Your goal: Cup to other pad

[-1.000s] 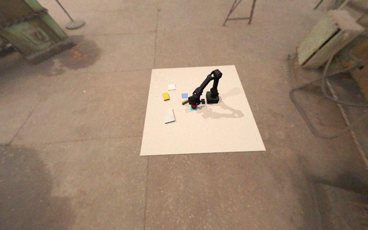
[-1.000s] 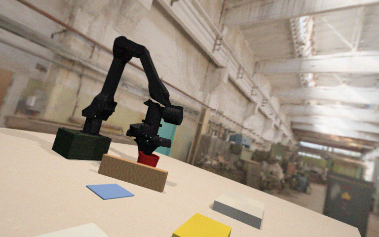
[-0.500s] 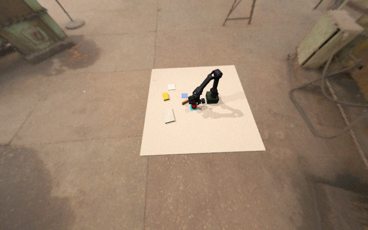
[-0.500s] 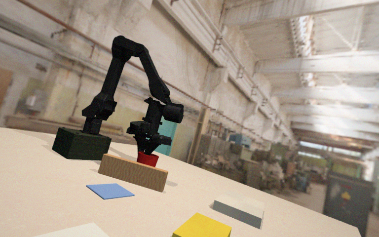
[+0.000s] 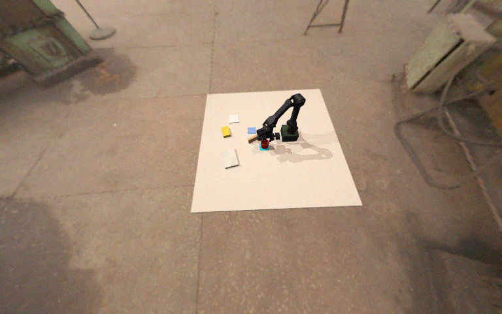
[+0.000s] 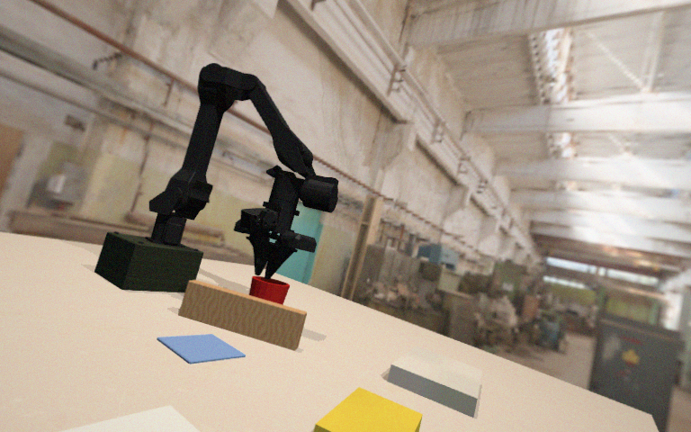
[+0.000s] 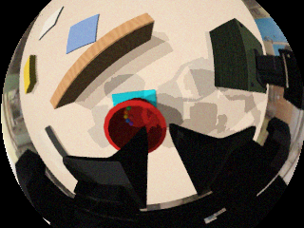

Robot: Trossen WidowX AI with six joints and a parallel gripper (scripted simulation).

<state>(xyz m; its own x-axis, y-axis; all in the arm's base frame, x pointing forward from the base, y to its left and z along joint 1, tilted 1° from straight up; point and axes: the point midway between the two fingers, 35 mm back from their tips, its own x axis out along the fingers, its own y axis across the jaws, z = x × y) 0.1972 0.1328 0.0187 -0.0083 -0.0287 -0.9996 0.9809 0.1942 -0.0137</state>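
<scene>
The red cup is 40 mm below my gripper tip and 30 mm ahead of it. Also, from my gripper tip: grey slab: 320 mm ahead, 170 mm to the left, 60 mm below; cyan pad: 80 mm below, 30 mm ahead, 10 mm to the left; wooden block: 100 mm ahead, 80 mm to the right, 60 mm below.
</scene>
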